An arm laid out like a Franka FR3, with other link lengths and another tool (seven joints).
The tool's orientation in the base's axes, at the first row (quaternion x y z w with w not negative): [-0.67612, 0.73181, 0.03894, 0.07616]
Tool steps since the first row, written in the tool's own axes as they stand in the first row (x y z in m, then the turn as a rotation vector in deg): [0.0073, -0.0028, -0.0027, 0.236, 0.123, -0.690]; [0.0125, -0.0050, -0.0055, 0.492, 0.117, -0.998]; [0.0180, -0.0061, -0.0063, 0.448, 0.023, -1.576]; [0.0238, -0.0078, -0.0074, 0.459, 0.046, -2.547]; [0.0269, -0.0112, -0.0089, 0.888, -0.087, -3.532]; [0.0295, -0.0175, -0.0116, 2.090, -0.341, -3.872]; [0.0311, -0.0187, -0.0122, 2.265, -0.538, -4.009]
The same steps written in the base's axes. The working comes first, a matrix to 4 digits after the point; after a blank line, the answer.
The tool's axes in the first row as the columns of a matrix, in the base's axes (used below as rounded here):
[-0.0741, -0.9955, 0.0588]
[-0.9837, 0.0827, 0.1600]
[-0.1641, -0.0460, -0.9854]

[0.0021, -0.0078, 0.0016, -0.181, -0.332, 0.636]; [0.0037, -0.0136, 0.0036, -0.212, -0.634, 0.897]; [0.0044, -0.0192, 0.0035, -0.149, -0.691, 1.478]; [0.0056, -0.0252, 0.0037, -0.230, -0.855, 2.432]; [0.0086, -0.0288, 0.0049, -0.187, -1.446, 3.339]; [0.0146, -0.0323, 0.0074, -0.043, -2.704, 3.488]; [0.0156, -0.0341, 0.0078, 0.132, -2.914, 3.604]
